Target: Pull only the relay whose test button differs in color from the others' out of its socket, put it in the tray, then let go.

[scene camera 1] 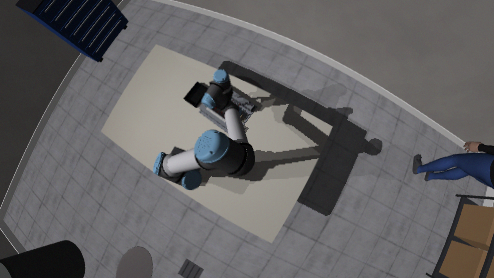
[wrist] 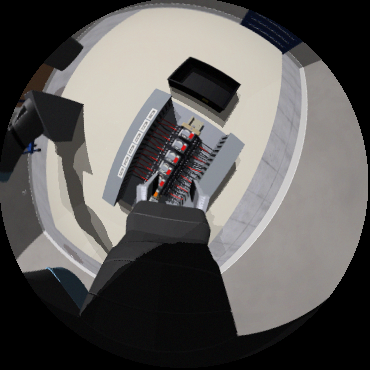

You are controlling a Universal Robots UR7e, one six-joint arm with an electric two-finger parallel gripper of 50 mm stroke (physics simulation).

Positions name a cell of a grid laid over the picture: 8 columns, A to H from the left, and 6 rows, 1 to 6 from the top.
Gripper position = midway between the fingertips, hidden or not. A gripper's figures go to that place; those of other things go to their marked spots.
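My gripper (wrist: D3) is 18 cm from the lens, and there's a grey panel (wrist: D2) that's 30 cm from the lens.
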